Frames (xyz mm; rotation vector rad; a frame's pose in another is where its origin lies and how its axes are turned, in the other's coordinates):
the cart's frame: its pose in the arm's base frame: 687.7 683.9 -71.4 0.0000 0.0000 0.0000
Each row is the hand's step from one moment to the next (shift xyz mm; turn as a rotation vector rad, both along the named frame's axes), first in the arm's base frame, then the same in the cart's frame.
Working: the arm's base frame: its pose in the cart's frame: -687.7 -683.9 71.4 0.0000 0.0000 0.0000

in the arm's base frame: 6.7 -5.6 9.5 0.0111 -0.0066 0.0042
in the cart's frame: 6.7 -5.6 9.5 0.0111 -0.0066 0.0042
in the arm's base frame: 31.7 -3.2 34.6 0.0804 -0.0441 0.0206
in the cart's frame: 31.7 -3.2 34.6 0.0804 -0.0441 0.0206
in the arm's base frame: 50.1 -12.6 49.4 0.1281 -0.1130 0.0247
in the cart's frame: 50.1 -12.6 49.4 0.1281 -0.1130 0.0247
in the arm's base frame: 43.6 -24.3 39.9 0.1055 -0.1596 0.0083
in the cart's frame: 43.6 -24.3 39.9 0.1055 -0.1596 0.0083
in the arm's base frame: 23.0 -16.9 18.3 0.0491 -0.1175 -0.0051
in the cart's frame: 23.0 -16.9 18.3 0.0491 -0.1175 -0.0051
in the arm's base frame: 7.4 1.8 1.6 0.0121 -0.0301 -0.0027
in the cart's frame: 7.4 1.8 1.6 0.0121 -0.0301 -0.0027
